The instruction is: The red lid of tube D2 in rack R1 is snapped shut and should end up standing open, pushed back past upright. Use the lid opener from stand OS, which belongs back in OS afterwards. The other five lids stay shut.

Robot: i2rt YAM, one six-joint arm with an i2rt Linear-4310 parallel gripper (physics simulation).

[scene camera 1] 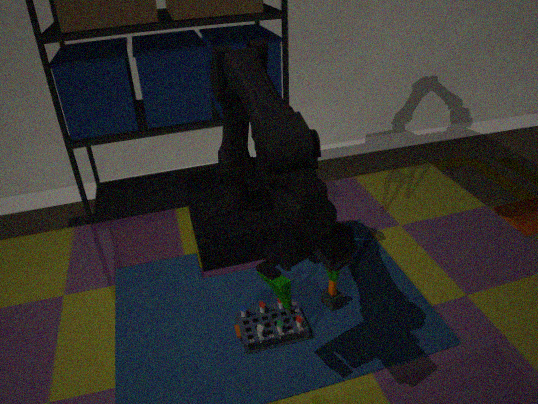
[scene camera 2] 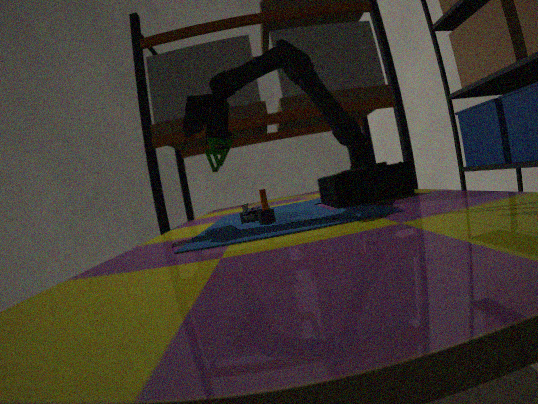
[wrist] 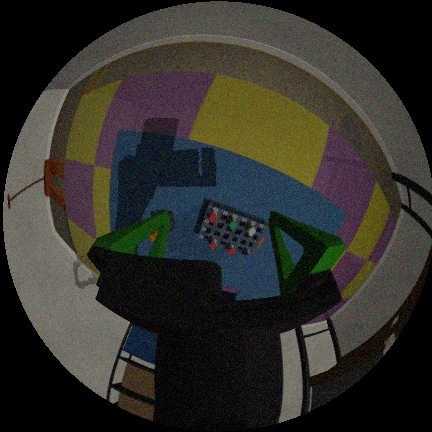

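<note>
Rack R1 stands on the blue mat. Three red lids show on it, besides green, white and blue ones; they look shut, but labels are unreadable and which is D2 I cannot tell. The orange lid opener stands upright in stand OS, beside the rack. My gripper is open and empty, fingers pointing down, well above the mat. In the wrist view the rack shows between its fingertips and the opener is partly hidden behind the left finger.
The blue mat lies on a yellow and purple checkered surface. The dark arm base stands at its back edge. Shelving with blue bins stands behind. The arm's shadow falls across the mat.
</note>
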